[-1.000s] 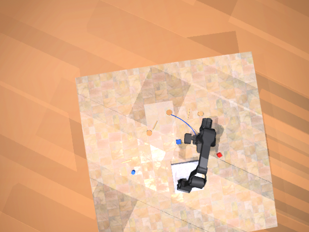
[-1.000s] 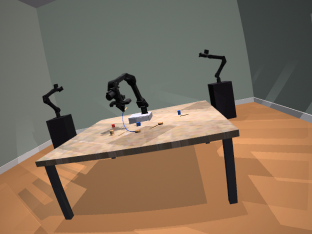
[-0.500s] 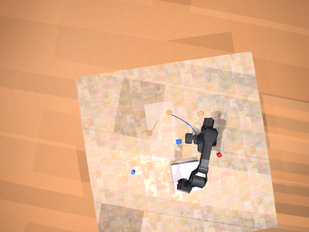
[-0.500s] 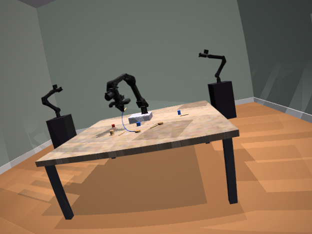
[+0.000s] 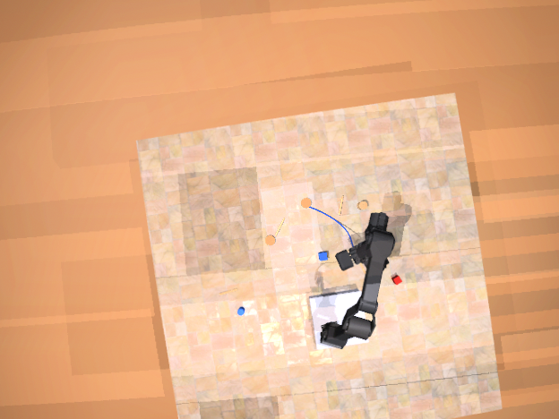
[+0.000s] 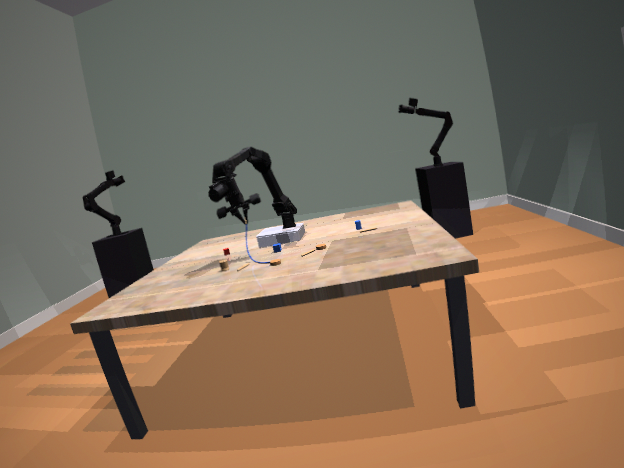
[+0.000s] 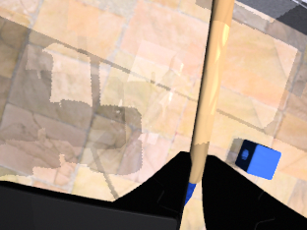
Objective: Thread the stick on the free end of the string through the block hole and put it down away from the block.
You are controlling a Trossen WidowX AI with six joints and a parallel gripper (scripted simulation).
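Now: gripper tip 160 mm short of the wooden block, 120 mm above it and 90 mm to the left of it. Also, from my gripper tip: thin wooden stick: 10 mm behind, 10 mm above; then blue cube: 120 mm below, 110 mm to the left, 10 mm ahead; then red cube: 150 mm to the right, 150 mm behind, 130 mm below.
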